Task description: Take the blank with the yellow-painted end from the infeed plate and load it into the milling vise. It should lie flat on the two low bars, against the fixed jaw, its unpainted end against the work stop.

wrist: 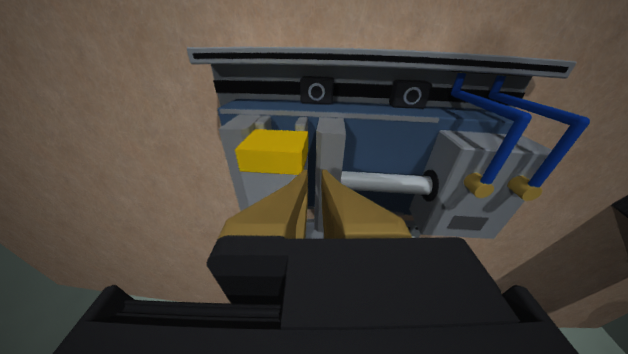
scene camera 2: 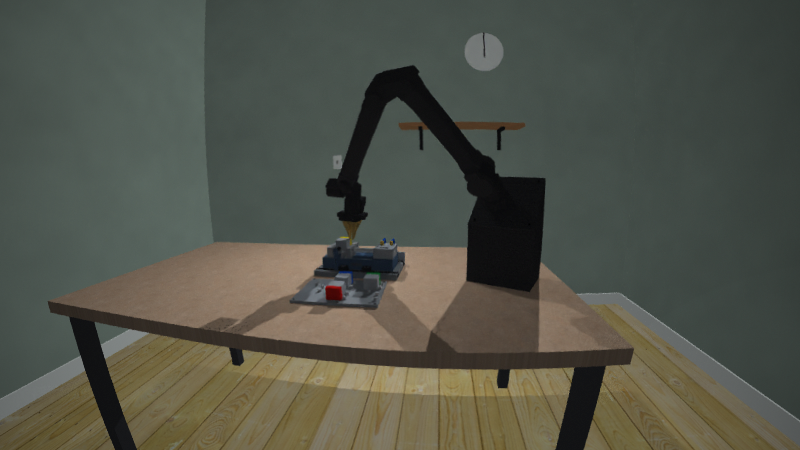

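Note:
The blank with the yellow-painted end (scene camera 2: 342,245) (wrist: 272,152) lies in the milling vise (scene camera 2: 363,261) (wrist: 385,142), between the fixed jaw (wrist: 234,145) at the left of the wrist view and the moving jaw (wrist: 330,145). A gap shows between blank and moving jaw. Its yellow end is away from the gripper in the wrist view. The ends of the two low bars show beyond the yellow end. Its unpainted end and the work stop are hidden in the wrist view. My gripper (scene camera 2: 351,244) (wrist: 314,177) is shut and empty, its tips over the moving jaw beside the blank.
The infeed plate (scene camera 2: 308,296) stands in front of the vise with red-ended (scene camera 2: 333,292), blue-ended (scene camera 2: 344,278) and green-ended (scene camera 2: 371,281) blanks. A rod (wrist: 385,183) joins the moving jaw to the cylinder block (wrist: 452,165), where blue hoses (wrist: 507,147) rise.

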